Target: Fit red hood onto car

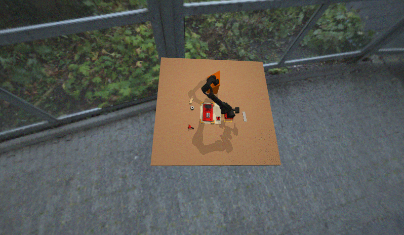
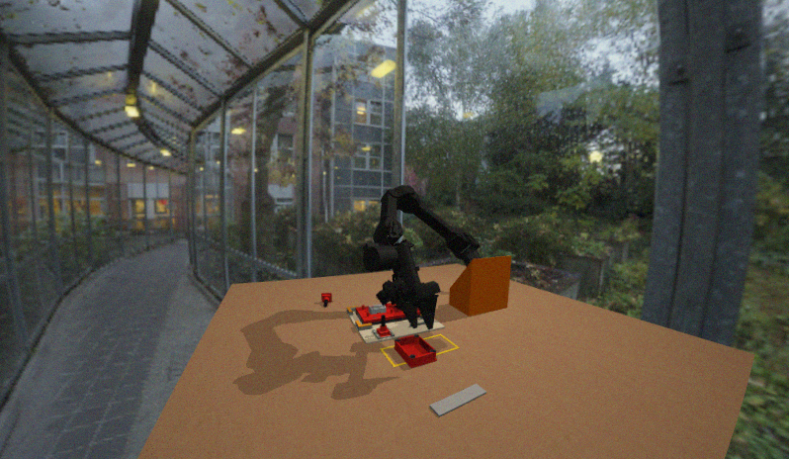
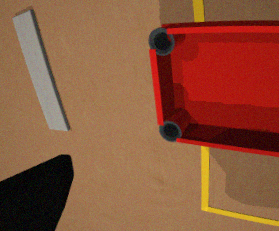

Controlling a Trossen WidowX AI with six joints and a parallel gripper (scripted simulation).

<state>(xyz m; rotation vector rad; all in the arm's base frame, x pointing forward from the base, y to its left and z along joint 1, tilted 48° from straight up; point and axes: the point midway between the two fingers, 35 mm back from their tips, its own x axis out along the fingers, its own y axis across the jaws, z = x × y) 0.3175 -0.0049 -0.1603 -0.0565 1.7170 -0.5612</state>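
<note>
Right now the red hood is 70 mm below my gripper tip, 20 mm to the right of it and 10 mm ahead of it. The rest, counted from my gripper tip: grey engine block 250 mm to the right, 50 mm below, 10 mm behind; then jig 230 mm to the right, 60 mm below, 40 mm behind; then grey bar 160 mm to the left, 70 mm below, 30 mm ahead.
</note>
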